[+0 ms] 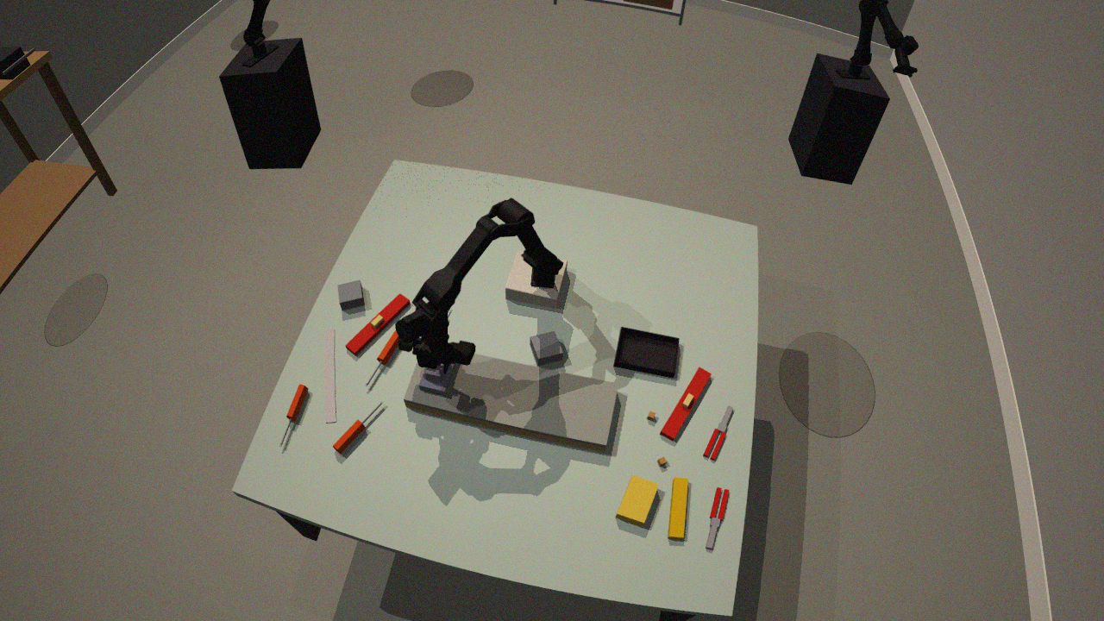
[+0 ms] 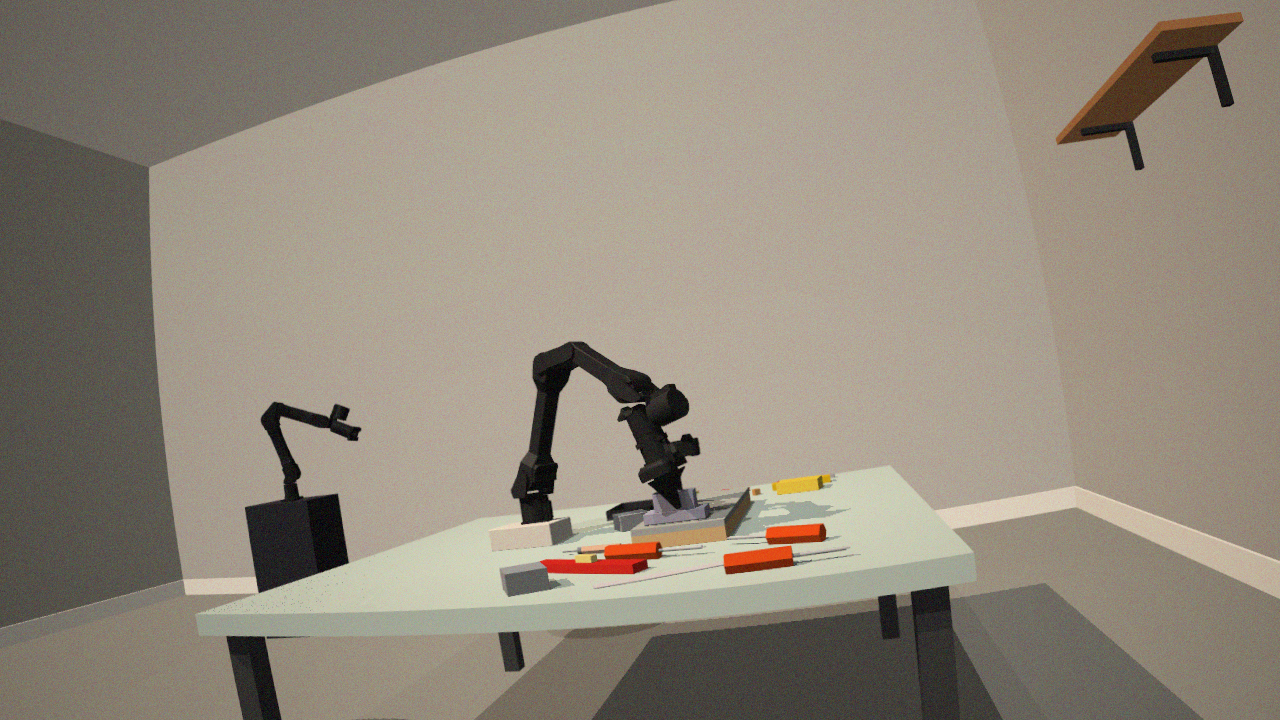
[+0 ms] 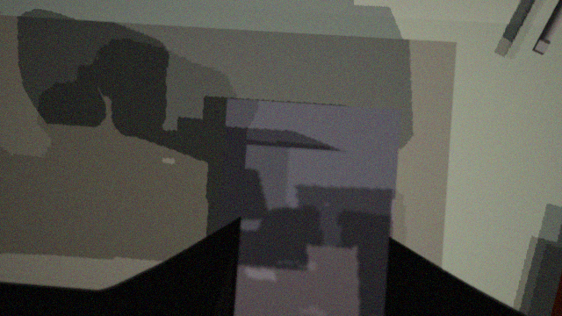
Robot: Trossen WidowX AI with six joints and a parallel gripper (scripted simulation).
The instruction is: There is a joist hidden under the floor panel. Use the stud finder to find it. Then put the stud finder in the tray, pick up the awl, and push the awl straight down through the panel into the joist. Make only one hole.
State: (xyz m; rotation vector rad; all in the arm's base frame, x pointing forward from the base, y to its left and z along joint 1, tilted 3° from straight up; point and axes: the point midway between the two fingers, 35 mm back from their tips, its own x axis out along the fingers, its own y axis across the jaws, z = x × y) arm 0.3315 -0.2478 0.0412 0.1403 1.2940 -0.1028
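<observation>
My gripper tip is 14 cm past the dark tray, 54 cm to the right of it and 5 cm above it. Round my gripper tip: grey stud finder 2 cm behind, 2 cm above; white strip 1 cm ahead, 32 cm to the right, 6 cm below; awl 20 cm behind, 2 cm to the right, 6 cm below.
</observation>
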